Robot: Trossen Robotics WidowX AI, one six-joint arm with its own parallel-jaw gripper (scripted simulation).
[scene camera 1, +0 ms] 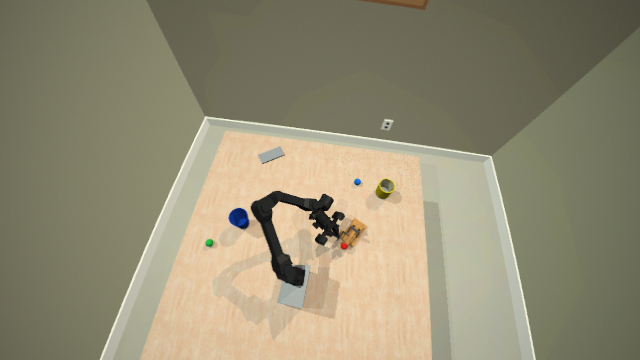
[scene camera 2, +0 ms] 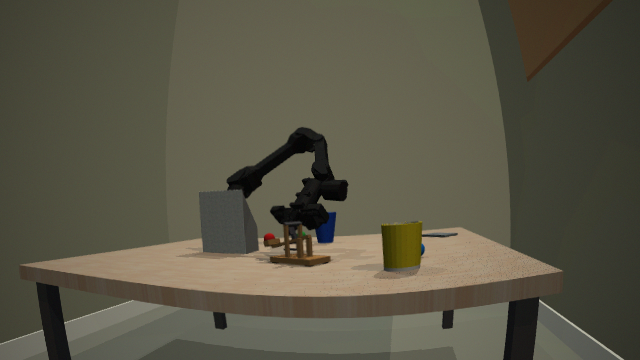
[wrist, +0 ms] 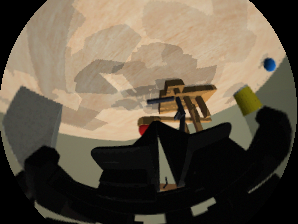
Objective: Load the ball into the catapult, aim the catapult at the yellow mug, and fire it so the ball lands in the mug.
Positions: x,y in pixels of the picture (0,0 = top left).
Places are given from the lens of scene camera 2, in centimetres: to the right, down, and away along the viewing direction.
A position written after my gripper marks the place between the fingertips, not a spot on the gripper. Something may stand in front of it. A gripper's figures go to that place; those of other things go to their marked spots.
my gripper (scene camera 2: pixel 285 236): -10, 16, 116
yellow mug (scene camera 2: pixel 402 241): 17, 12, 82
wooden catapult (scene camera 2: pixel 308 260): -3, 19, 99
The marked spots on the wooden catapult and the yellow mug are 27 cm apart.
